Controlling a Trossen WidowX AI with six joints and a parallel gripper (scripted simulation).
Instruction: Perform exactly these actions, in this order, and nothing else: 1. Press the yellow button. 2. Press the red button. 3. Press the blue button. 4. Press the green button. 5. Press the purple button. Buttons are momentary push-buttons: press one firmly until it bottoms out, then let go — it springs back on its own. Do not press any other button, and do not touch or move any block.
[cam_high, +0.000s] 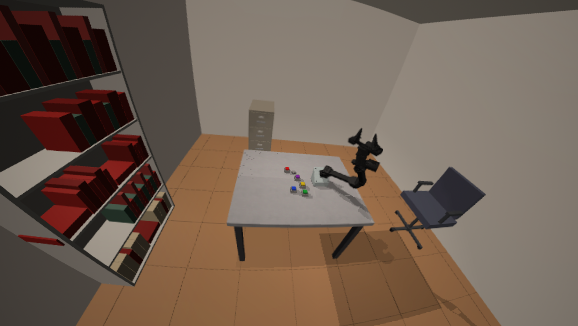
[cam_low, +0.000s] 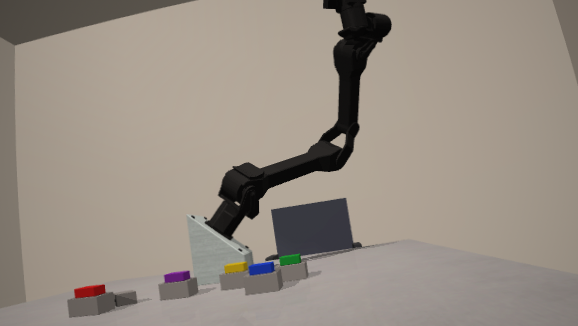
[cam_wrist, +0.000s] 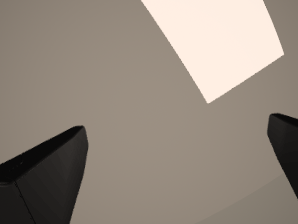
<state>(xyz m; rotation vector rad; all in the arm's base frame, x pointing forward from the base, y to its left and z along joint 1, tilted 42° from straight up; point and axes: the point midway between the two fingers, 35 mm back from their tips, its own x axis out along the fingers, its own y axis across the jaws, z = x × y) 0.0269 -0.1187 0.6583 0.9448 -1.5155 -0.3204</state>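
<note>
Now: the yellow button 130 mm ahead of my gripper tip, 310 mm to the right of it and 670 mm below it. Round my gripper tip: blue button: 220 mm ahead, 260 mm to the right, 670 mm below; green button: 140 mm ahead, 220 mm to the right, 670 mm below; purple button: 150 mm ahead, 400 mm to the right, 670 mm below.
</note>
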